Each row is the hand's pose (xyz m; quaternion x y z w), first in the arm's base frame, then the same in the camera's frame.
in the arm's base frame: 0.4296 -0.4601 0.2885 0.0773 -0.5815 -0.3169 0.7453
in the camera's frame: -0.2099 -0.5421 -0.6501 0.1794 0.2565 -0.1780 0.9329
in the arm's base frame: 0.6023 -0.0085 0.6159 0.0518 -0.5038 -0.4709 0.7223
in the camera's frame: 0.0885 -0.0695 -0.4810 0.0293 0.3192 -0.2428 0.9156
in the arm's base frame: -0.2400 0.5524 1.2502 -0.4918 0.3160 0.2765 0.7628
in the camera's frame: 0.8106 -0.1951 0.4619 -0.0150 0.5122 0.8069 0.2937
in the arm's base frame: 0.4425 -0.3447 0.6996 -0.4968 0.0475 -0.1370 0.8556
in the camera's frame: 0.1951 -0.4127 -0.6093 -0.2037 0.5113 0.5160 0.6564
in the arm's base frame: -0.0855 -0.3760 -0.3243 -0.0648 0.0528 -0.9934 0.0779
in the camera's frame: -0.7583 -0.8966 -0.1794 -0.7220 0.3125 -0.5322 0.3127
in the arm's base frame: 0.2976 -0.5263 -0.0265 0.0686 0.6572 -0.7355 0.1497
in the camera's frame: -0.5061 -0.7102 -0.5790 0.6174 -0.7094 0.2958 0.1673
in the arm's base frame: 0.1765 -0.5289 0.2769 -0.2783 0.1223 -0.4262 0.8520
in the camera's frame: -0.1905 -0.7680 -0.5177 -0.2911 0.6889 0.2042 0.6317
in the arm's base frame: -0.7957 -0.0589 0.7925 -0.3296 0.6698 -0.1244 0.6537
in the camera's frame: 0.4304 -1.0597 0.4628 -0.3203 0.8003 0.5036 0.0573
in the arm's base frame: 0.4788 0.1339 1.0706 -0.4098 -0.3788 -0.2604 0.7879
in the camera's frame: 0.5526 -0.0115 -0.3279 -0.1295 0.2571 0.2554 0.9230
